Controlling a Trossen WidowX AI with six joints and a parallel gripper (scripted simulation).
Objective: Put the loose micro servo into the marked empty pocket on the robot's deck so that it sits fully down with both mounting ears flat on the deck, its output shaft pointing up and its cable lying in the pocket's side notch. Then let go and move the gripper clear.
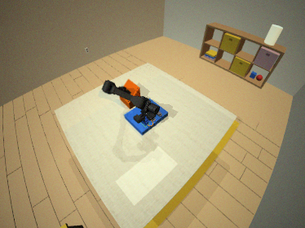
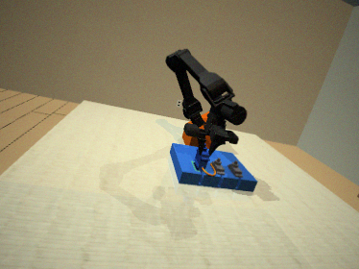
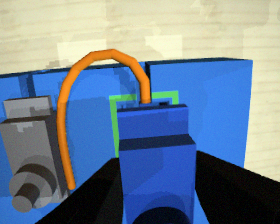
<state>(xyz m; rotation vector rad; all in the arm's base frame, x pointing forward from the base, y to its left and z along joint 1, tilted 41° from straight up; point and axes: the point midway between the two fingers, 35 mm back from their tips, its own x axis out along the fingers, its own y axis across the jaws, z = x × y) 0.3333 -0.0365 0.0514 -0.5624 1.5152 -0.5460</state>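
Right now the blue deck is 12 cm behind my gripper tip, 8 cm below it and 7 cm to the left of it.
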